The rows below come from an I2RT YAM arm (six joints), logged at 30 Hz.
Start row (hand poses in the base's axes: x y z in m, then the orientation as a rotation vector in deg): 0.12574 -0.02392 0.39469 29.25 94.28 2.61
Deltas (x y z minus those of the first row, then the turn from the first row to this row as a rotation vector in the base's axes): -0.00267 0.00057 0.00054 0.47 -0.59 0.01; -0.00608 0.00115 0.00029 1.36 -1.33 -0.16; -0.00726 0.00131 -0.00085 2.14 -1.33 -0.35; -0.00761 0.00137 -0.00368 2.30 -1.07 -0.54; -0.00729 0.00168 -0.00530 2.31 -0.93 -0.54; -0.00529 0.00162 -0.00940 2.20 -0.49 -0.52; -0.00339 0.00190 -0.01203 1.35 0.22 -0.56; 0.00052 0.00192 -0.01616 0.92 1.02 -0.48; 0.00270 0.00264 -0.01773 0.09 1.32 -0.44; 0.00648 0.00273 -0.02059 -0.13 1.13 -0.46; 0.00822 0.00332 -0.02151 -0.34 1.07 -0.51; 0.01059 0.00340 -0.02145 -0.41 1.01 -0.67; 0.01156 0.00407 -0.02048 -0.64 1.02 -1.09; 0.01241 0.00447 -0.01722 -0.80 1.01 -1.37; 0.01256 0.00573 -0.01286 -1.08 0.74 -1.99; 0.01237 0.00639 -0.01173 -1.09 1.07 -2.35; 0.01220 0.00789 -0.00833 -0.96 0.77 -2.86; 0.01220 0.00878 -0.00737 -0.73 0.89 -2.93
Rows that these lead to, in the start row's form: 0.12307 -0.02335 0.39523 29.54 93.73 3.15; 0.11966 -0.02277 0.39498 30.28 93.00 3.94; 0.11848 -0.02261 0.39384 31.03 92.98 4.44; 0.11813 -0.02255 0.39101 31.34 93.19 4.37; 0.11845 -0.02224 0.38939 31.36 93.33 4.35; 0.12045 -0.02230 0.38529 31.30 93.76 4.16; 0.12235 -0.02202 0.38266 30.76 94.41 3.26; 0.12626 -0.02200 0.37853 30.45 95.20 2.76; 0.12844 -0.02128 0.37696 29.81 95.46 2.03; 0.13222 -0.02119 0.37410 29.64 95.26 1.88; 0.13396 -0.02060 0.37318 29.51 95.17 1.68; 0.13633 -0.02052 0.37324 29.58 95.07 1.52; 0.13730 -0.01985 0.37421 29.75 94.95 1.02; 0.13815 -0.01945 0.37747 29.86 94.86 0.68; 0.13830 -0.01819 0.38183 30.13 94.41 0.06; 0.13811 -0.01753 0.38296 30.45 94.63 -0.30; 0.13794 -0.01603 0.38636 30.93 94.21 -0.49; 0.13794 -0.01514 0.38732 31.18 94.32 -0.39
